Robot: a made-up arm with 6 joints.
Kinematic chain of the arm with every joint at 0, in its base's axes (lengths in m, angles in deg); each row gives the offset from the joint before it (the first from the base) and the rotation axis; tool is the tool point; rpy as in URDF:
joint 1: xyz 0 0 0.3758 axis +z
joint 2: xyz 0 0 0 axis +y
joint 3: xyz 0.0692 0 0.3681 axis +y
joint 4: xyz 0.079 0 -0.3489 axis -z
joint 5: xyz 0 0 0 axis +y
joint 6: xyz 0.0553 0 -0.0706 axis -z
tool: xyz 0 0 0 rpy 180 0 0
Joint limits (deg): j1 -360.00..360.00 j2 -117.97..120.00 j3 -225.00..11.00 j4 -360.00..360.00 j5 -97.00..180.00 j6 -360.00..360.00
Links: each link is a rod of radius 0.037 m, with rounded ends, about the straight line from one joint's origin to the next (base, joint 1, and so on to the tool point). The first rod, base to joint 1, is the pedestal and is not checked.
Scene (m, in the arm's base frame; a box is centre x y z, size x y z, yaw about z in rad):
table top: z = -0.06
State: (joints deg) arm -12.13 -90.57 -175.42 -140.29 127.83 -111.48
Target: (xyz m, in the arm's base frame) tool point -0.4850 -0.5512 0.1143
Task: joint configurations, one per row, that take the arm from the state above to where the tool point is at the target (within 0.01 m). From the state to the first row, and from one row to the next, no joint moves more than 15 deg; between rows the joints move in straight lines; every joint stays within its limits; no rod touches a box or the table.
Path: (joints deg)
1: 2.03 -95.87 -172.95 -140.12 121.79 -111.48
2: 16.20 -101.17 -170.49 -139.94 115.76 -111.48
3: 30.36 -106.47 -168.02 -139.77 109.72 -111.48
4: 44.52 -111.77 -165.56 -139.59 103.68 -111.48

